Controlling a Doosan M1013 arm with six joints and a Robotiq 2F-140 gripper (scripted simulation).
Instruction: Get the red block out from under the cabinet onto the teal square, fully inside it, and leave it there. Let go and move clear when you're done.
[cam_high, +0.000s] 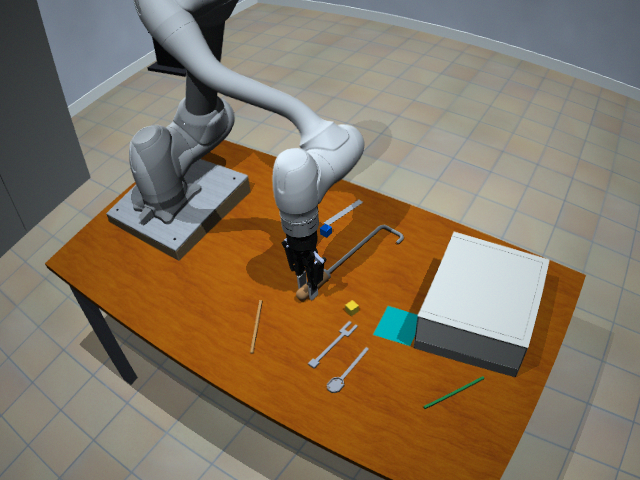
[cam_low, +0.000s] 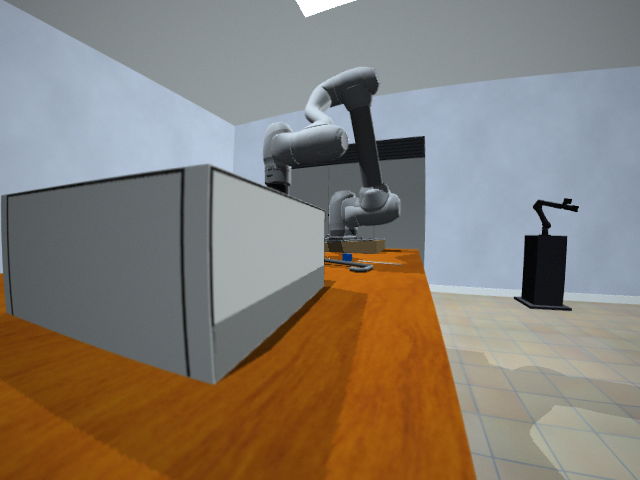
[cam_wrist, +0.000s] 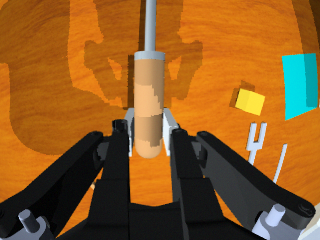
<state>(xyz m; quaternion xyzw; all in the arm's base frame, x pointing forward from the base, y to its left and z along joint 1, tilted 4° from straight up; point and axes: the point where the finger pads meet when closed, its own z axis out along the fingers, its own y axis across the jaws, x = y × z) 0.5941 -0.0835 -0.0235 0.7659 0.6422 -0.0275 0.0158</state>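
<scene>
The blue cube is 23 cm to the left of my hand, 8 cm behind it and 3 cm below it. Round my hand: hook tool: 15 cm to the left, 7 cm ahead, 2 cm below; wooden stick: 16 cm to the right, 6 cm behind, 3 cm below; yellow cube: 13 cm ahead, 3 cm below.
</scene>
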